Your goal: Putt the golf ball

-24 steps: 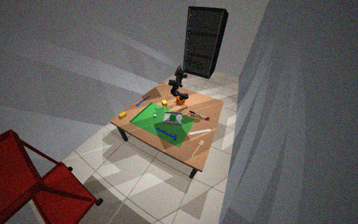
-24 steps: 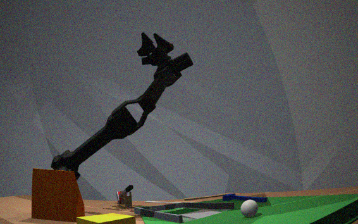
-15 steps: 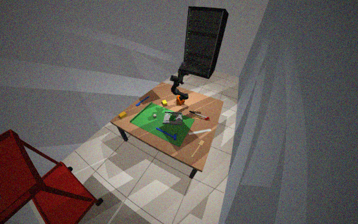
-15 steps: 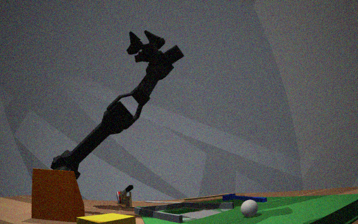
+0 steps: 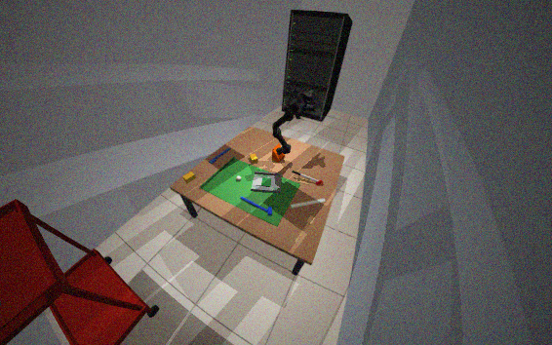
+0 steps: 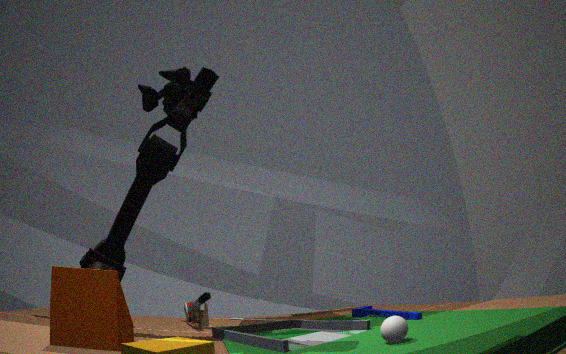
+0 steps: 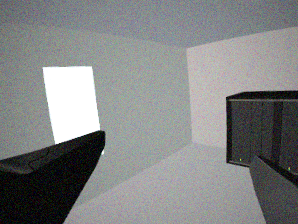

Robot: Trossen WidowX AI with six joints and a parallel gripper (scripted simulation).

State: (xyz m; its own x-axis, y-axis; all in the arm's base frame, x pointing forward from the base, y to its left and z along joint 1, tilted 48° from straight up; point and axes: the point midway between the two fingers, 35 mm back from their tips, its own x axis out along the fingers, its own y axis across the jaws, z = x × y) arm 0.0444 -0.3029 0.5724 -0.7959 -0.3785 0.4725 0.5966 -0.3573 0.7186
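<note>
The red putter is 140 mm ahead of my gripper tip, 170 mm to the left of it and 660 mm below it. Round my gripper tip: green mat: 480 mm ahead, 200 mm to the right, 720 mm below; white golf ball: 490 mm ahead, 340 mm to the right, 690 mm below; white stick: 360 mm ahead, 280 mm to the left, 720 mm below.
</note>
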